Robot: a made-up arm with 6 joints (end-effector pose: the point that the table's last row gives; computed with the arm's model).
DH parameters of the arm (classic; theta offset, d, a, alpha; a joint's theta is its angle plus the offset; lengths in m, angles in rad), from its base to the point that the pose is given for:
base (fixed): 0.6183 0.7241 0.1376 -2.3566
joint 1: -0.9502 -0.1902 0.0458 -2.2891
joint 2: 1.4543 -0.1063 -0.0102 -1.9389
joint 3: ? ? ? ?
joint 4: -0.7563 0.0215 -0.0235 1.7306
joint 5: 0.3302 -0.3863 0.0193 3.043
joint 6: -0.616 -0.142 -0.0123 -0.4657
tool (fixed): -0.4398 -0.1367 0 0
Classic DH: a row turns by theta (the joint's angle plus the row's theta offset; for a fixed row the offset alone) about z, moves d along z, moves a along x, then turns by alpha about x.
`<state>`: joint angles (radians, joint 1 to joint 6).
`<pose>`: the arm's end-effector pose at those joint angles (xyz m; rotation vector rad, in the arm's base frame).
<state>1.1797 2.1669 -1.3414 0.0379 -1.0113 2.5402</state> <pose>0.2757 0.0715 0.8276 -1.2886 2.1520 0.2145</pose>
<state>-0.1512 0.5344 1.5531 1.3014 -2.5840 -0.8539</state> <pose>0.1146 0.0594 0.7355 -0.4384 2.8023 1.0072</pose>
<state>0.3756 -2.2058 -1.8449 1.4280 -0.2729 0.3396</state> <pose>0.0939 0.2322 0.8769 -1.3400 -0.6159 -2.6479</pose>
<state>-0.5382 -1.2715 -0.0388 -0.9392 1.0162 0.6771</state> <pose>0.1117 -0.1019 0.9211 -0.8829 1.0020 -0.9136</pose>
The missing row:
joint 3: -1.2302 -0.03 -0.0397 1.0604
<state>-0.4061 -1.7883 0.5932 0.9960 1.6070 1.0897</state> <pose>-0.0360 -0.1368 0.7613 0.4169 -0.7239 -1.1700</pose>
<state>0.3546 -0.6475 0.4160 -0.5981 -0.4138 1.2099</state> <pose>0.1753 -0.0646 0.8707 0.0783 0.0979 0.2259</pose>
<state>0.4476 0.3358 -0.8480 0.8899 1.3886 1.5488</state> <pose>-0.0578 0.1146 0.8864 1.5066 1.2947 -1.4887</pose>
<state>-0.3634 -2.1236 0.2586 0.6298 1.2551 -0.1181</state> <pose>-0.0764 -0.0077 0.8458 0.2102 -0.2847 -2.4350</pose>
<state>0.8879 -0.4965 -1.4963 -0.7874 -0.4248 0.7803</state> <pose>0.0527 0.1047 0.7723 1.7509 1.3209 -0.7752</pose>
